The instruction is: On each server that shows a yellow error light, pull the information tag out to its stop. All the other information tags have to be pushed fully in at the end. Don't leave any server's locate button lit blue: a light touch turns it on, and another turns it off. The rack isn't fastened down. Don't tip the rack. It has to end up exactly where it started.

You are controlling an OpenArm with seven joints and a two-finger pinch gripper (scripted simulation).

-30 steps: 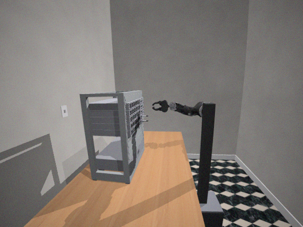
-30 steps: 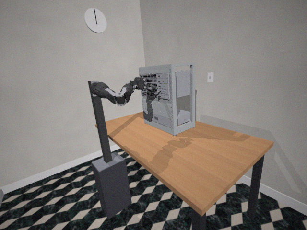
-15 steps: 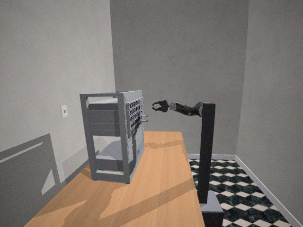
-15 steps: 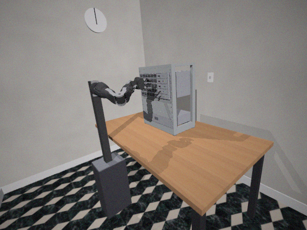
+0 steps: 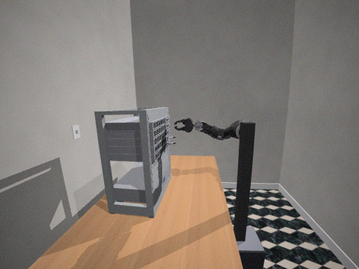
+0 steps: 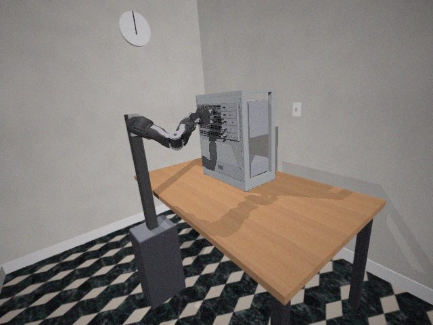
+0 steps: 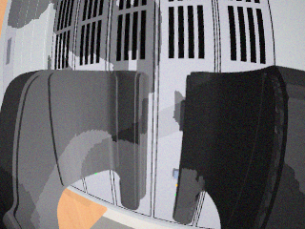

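My hand is 10 cm short of the information tag.
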